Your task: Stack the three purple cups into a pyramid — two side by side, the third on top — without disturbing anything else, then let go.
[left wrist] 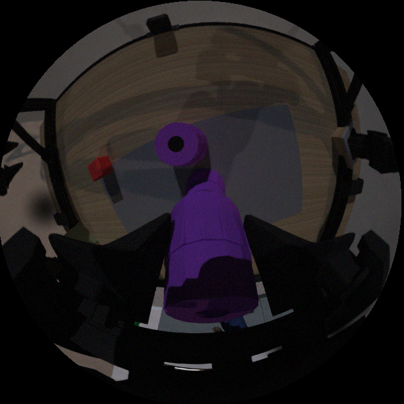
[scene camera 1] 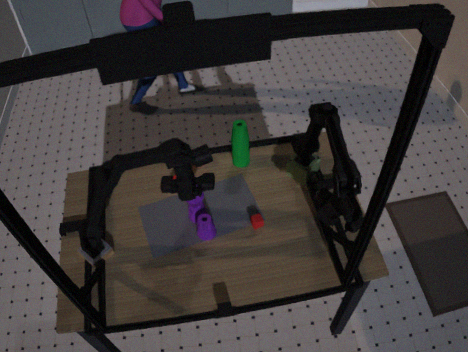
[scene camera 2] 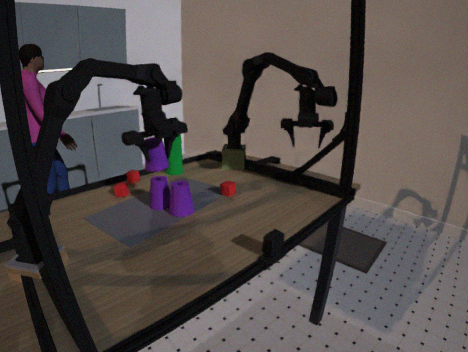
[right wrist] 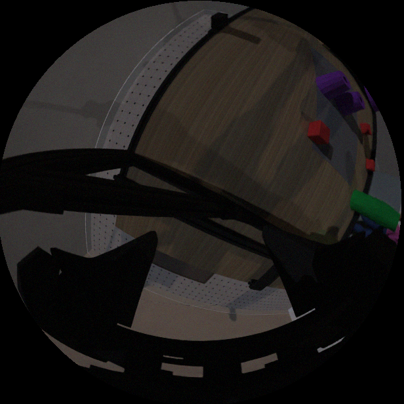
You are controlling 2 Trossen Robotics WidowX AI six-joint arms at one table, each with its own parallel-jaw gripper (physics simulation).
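Pixels of known places: left gripper, fingertip midpoint: (scene camera 2: 158,160); right gripper, fingertip midpoint: (scene camera 2: 306,147); left arm's base at its link origin: (scene camera 1: 94,248) (scene camera 2: 34,254); right arm's base at its link origin: (scene camera 1: 304,159) (scene camera 2: 234,147).
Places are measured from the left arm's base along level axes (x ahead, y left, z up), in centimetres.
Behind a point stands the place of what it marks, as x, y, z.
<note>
Two purple cups stand mouth down, close together, on the table: the nearer cup (scene camera 1: 206,229) {32.2, -29.3, 2.5} (scene camera 2: 181,200) {31.1, -27.9, 1.0} (left wrist: 167,131) (right wrist: 330,84) and the farther cup (scene camera 1: 193,214) {35.0, -20.0, 0.7} (scene camera 2: 159,192) {35.0, -20.0, 1.5} (left wrist: 198,181) (right wrist: 348,102), partly hidden in the left wrist view. I cannot tell whether they touch. My left gripper (scene camera 2: 156,146) (left wrist: 208,219) is shut on the third purple cup (scene camera 2: 157,159) {34.9, -20.4, 12.1} (left wrist: 210,240), holding it above and behind the farther cup in scene camera 2. My right gripper (scene camera 2: 306,146) {57.2, -67.7, 11.0} (right wrist: 210,234) is open and empty, high at the right, far from the cups.
A grey mat (scene camera 1: 165,225) {26.4, -12.0, -4.1} (scene camera 2: 125,220) {26.2, -11.4, -4.1} (left wrist: 265,165) lies under the cup area. A red cube (scene camera 1: 257,221) {47.6, -41.0, -0.1} (scene camera 2: 228,188) {46.2, -40.3, -1.1} (left wrist: 100,168) (right wrist: 318,132) lies right of the cups in scene camera 2; two more (scene camera 2: 121,189) {42.5, -3.0, -1.1} (scene camera 2: 132,176) {56.4, -1.4, -1.2} lie behind left. A green bottle-like object (scene camera 1: 240,145) (scene camera 2: 175,160) (right wrist: 375,209) stands at the back.
</note>
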